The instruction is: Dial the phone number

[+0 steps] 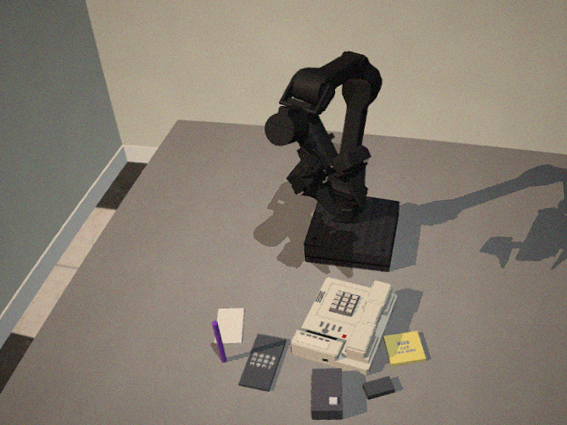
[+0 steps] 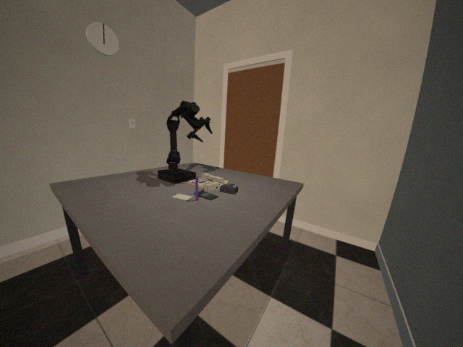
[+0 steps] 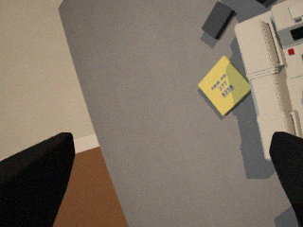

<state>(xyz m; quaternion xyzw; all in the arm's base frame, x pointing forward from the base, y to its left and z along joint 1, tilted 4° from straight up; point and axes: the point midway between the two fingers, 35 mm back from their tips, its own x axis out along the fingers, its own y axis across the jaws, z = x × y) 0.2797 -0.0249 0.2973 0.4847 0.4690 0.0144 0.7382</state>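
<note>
Right now my hand is 32 cm above the 2 key. Round my hand: 1 key: 1 cm to the left, 32 cm below; cream desk phone: 3 cm ahead, 1 cm to the left, 33 cm below; handset: 4 cm ahead, 6 cm to the left, 31 cm below.
</note>
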